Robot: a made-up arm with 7 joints. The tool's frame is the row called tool.
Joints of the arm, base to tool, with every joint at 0 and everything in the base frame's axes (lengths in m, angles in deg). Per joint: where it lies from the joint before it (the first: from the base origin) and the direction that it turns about. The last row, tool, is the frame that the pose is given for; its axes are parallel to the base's.
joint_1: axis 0 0.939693 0.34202 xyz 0 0 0
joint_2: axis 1 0 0 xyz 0 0 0
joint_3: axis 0 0 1 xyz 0 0 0
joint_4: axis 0 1 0 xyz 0.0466 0 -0.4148
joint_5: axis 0 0 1 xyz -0.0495 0 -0.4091
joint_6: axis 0 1 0 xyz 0 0 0
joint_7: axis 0 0 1 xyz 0 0 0
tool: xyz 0 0 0
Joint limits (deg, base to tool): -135..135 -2.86..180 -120..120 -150..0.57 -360..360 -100..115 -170..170
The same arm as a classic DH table. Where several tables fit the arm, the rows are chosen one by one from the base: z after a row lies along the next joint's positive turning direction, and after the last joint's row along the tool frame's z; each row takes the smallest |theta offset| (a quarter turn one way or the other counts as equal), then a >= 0, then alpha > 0; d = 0 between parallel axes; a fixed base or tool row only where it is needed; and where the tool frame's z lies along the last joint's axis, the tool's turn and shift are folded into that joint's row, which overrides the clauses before.
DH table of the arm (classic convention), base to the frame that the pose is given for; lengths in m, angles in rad. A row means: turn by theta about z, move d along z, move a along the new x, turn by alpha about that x. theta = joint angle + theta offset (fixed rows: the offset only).
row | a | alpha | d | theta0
base (fixed) | 0.0000 | -1.2218 | 0.0000 | 0.0000
joint_1 | 0.0000 | 1.5708 | 0.0000 | 1.5708
joint_2 | 0.0000 | -1.5708 | 0.0000 | 1.2218
joint_3 | 0.0466 | -1.5708 | -0.4148 | -1.5708
joint_4 | -0.0495 | 1.5708 | 0.0000 | 0.0000
joint_5 | 0.0000 | -1.5708 | -0.4091 | 0.0000
joint_6 | 0.0000 | 1.5708 | 0.0000 | 0.0000
joint_7 | 0.0000 | 0.0000 | 0.0000 | 0.0000
Joint limits (rad, base to tool): -2.3562..2.3562 -0.0499..3.1416 -2.0944..2.0944 -2.6180..0.0099 -6.2832..6.2832 -1.7453..2.0071 -2.9671..2.9671

